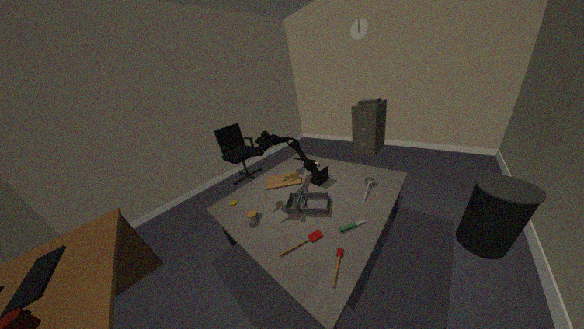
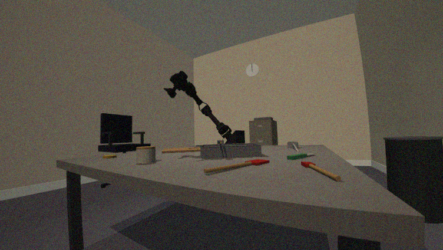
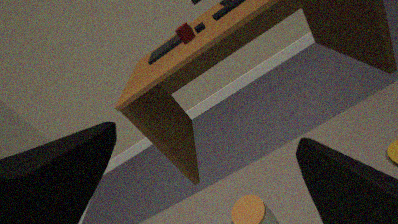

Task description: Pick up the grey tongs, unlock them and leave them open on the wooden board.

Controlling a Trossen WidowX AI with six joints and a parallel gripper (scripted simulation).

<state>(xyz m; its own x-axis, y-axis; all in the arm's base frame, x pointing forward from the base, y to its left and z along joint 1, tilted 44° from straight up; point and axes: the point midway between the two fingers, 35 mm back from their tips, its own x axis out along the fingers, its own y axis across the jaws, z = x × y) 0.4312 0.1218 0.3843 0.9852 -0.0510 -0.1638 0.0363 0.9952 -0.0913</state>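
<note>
My gripper tip is now 150 mm past the roasting tin, 340 mm to the right of it and 410 mm above it. The rest, counted from my gripper tip: yellow disc 240 mm ahead, 220 mm to the right, 430 mm below; then wooden board 280 mm behind, 120 mm to the right, 430 mm below; then green-handled tool 180 mm behind, 710 mm to the left, 430 mm below.
</note>
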